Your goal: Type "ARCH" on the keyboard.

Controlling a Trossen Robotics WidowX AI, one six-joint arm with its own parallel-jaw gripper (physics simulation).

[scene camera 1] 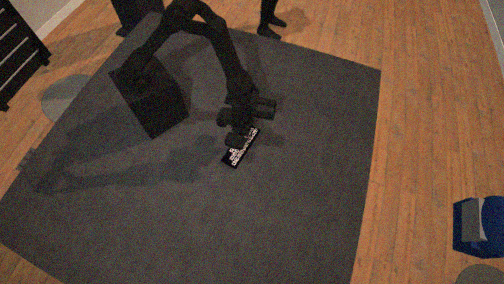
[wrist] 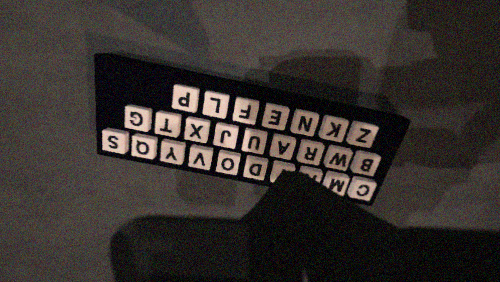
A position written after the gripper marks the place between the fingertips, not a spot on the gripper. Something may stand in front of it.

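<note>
You can see the gripper [scene camera 1: 244, 134] from scene camera 1, and the wrist view has the gripper [wrist: 290, 180] in it too.
</note>
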